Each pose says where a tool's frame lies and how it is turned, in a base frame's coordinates. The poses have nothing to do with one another.
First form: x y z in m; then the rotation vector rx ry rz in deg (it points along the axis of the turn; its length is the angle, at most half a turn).
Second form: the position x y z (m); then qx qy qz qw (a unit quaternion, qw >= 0). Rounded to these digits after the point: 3 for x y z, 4 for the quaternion.
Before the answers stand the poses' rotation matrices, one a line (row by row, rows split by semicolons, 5 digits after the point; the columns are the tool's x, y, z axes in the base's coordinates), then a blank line. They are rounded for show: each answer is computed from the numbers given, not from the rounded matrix.
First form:
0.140 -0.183 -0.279 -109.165 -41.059 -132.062
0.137 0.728 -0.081 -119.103 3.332 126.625
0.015 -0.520 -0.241 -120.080 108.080 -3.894
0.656 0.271 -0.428 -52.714 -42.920 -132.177
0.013 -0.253 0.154 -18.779 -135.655 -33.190
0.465 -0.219 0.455 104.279 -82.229 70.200
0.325 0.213 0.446 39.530 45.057 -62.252
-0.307 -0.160 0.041 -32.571 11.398 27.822
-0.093 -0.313 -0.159 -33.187 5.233 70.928
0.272 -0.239 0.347 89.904 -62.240 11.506
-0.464 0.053 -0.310 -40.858 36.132 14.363
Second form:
-0.23087 0.33825 0.91230; 0.23866 -0.88930 0.39012; 0.94326 0.30779 0.12459
-0.05847 -0.10396 -0.99286; 0.05160 -0.99355 0.10099; -0.99695 -0.04532 0.06346
0.12715 -0.96090 0.24596; -0.97611 -0.07717 0.20310; -0.17617 -0.26591 -0.94776
-0.62066 0.65275 0.43438; -0.27304 -0.69926 0.66067; 0.73500 0.29145 0.61223
-0.74465 0.37638 -0.55122; 0.07937 0.86992 0.48677; 0.66272 0.31872 -0.67765
0.03231 -0.94200 0.33405; -0.47767 -0.30813 -0.82273; 0.87795 -0.13298 -0.45992
0.25865 0.94255 0.21144; -0.49536 0.31734 -0.80865; -0.82929 0.10442 0.54897
0.86905 -0.49235 0.04840; 0.38480 0.73419 0.55937; -0.31095 -0.46750 0.82750
0.34277 -0.90811 -0.24052; 0.86298 0.20322 0.46257; -0.37119 -0.36612 0.85333
0.55554 -0.71917 -0.41734; -0.52243 0.08858 -0.84807; 0.64687 0.68917 -0.32651
0.78774 -0.41938 0.45120; 0.00484 0.73666 0.67625; -0.61599 -0.53053 0.58233

0.140 -0.183 -0.279 -0.6192 -0.2329 -0.7491 0.0332
0.137 0.728 -0.081 -0.6840 0.0191 0.7272 0.0535
0.015 -0.520 -0.241 -0.7335 0.6602 -0.0238 0.1599
0.656 0.271 -0.428 -0.3415 -0.2780 -0.8562 0.2703
0.013 -0.253 0.154 -0.1256 -0.9072 -0.2220 0.3345
0.465 -0.219 0.455 0.6709 -0.5290 0.4516 0.2570
0.325 0.213 0.446 0.3132 0.3570 -0.4932 0.7289
-0.307 -0.160 0.041 -0.2772 0.0970 0.2368 0.9261
-0.093 -0.313 -0.159 -0.2675 0.0422 0.5717 0.7745
0.272 -0.239 0.347 0.6696 -0.4636 0.0857 0.5739
-0.464 0.053 -0.310 -0.3423 0.3027 0.1203 0.8813

